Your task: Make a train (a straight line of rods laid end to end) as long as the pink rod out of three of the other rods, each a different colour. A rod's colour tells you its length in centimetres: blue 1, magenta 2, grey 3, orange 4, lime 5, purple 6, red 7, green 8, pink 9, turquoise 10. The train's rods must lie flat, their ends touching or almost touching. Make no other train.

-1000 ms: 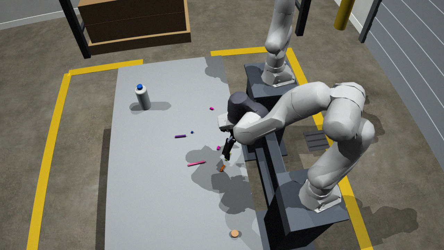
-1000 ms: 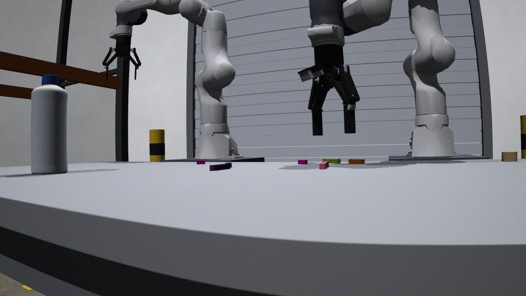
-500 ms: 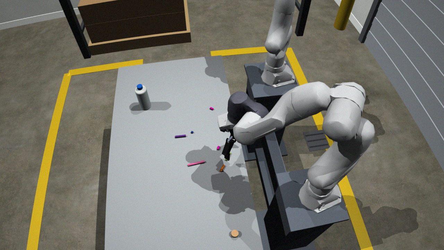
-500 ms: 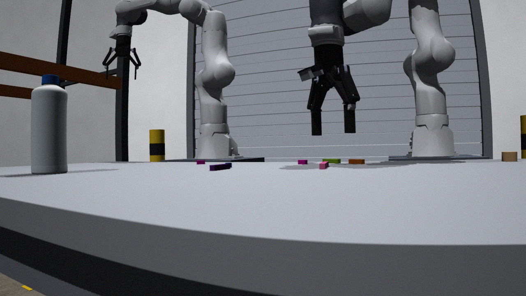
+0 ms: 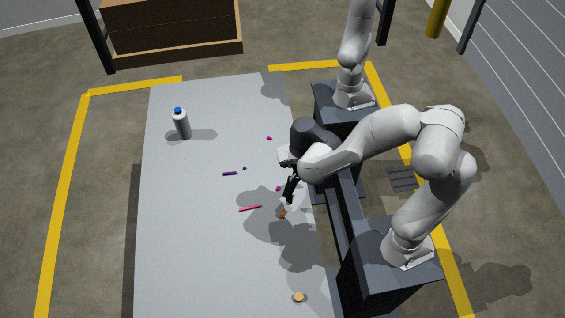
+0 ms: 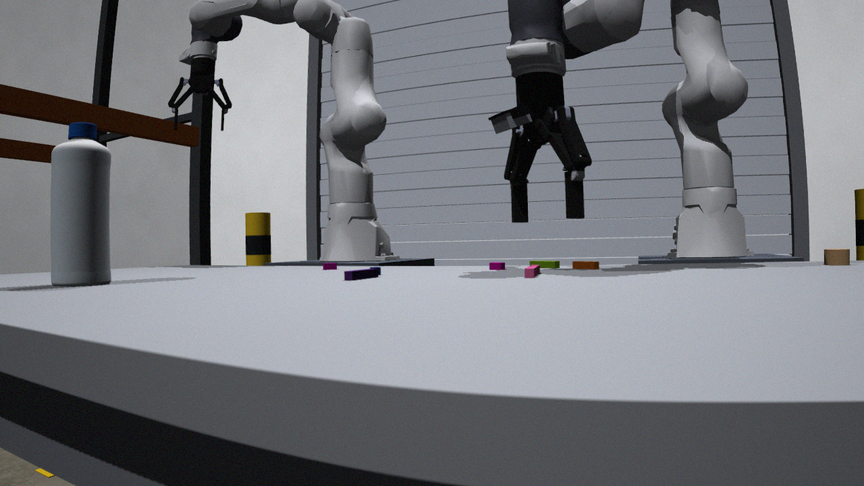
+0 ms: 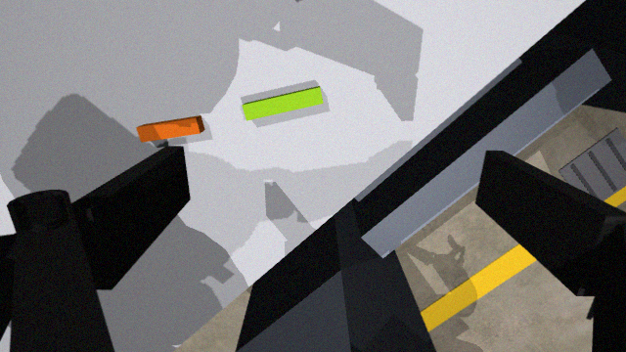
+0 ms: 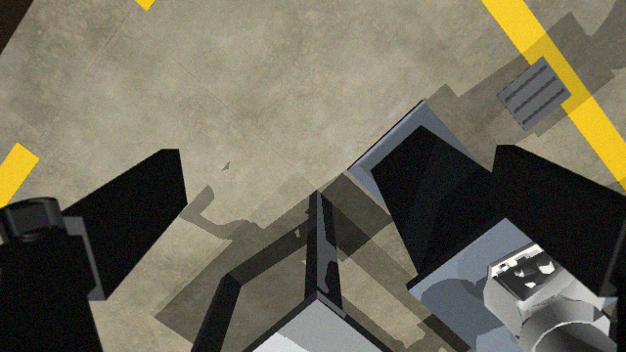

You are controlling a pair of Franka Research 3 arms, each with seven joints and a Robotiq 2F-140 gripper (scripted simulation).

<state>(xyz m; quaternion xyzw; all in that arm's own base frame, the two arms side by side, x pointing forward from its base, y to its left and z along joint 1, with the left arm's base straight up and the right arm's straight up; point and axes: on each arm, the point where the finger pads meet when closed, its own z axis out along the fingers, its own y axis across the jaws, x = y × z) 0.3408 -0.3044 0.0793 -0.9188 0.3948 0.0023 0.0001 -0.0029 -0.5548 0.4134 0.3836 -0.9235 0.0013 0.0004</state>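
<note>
The lime rod is 7 cm below my left hand and 4 cm ahead of it. Round my left hand: orange rod 8 cm ahead, 7 cm to the left, 7 cm below; then blue rod 21 cm ahead, 18 cm to the right, 7 cm below; then pink rod 21 cm ahead, 7 cm below, 2 cm to the left.
</note>
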